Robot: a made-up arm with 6 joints.
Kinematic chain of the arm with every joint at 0, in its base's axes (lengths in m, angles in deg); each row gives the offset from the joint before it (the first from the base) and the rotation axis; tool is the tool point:
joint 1: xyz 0 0 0.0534 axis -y
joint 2: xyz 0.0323 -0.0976 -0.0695 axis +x
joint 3: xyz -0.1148 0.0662 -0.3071 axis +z
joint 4: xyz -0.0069 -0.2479 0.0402 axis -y
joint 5: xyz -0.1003 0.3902 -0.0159 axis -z
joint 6: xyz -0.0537 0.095 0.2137 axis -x
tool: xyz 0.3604 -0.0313 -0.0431
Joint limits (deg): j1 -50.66..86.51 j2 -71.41..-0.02 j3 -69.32..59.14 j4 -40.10..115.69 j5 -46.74..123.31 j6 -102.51..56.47
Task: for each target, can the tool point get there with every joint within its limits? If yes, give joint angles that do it. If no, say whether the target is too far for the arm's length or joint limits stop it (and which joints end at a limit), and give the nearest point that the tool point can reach.
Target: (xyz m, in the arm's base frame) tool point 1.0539 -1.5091 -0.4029
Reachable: no: too far | nearest point 0.3875 -0.5634 -0.2116 | short by 1.173 m
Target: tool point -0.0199 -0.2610 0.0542
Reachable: yes | joints -25.61 -65.24 41.88 7.25 103.70 -67.37
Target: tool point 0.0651 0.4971 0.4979
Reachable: no: joint limits stop it (at a limit: joint 1, joint 2, joint 5, joint 6) | nearest point 0.1782 0.2977 0.2906 | short by 0.309 m
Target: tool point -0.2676 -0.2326 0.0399
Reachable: yes | joints -32.87 -32.76 -15.93 40.61 90.06 -56.30
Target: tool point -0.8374 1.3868 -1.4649
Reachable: no: too far | nearest point -0.2782 0.3454 -0.4510 | short by 1.557 m
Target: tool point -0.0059 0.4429 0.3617
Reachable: no: joint limits stop it (at a limit: joint 1, joint 2, joint 5, joint 6) | nearest point 0.1726 0.3273 0.2556 | short by 0.238 m
